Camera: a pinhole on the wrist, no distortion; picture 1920 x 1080 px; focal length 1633.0 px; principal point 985.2 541.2 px. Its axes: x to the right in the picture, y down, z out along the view. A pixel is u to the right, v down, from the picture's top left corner.
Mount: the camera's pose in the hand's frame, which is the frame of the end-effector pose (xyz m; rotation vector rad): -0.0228 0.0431 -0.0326 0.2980 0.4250 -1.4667
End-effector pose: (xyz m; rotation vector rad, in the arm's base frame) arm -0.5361 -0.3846 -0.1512 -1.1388 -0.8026 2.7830
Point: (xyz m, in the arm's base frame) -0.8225 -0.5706 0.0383
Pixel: 271 717
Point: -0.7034 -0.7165 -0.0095
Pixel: outside the picture
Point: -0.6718 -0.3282 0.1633
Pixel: 1440 50
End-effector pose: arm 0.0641 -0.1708 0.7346 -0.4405 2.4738 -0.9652
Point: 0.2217 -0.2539 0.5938
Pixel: 323 179
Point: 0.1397 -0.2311 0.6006
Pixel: 201 649
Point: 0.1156 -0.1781 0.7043
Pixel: 842 224
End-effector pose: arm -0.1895 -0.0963 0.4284 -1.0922 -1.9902 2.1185
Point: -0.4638 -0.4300 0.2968
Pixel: 138 937
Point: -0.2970 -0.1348 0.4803
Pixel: 1621 960
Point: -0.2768 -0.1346 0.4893
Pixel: 1706 799
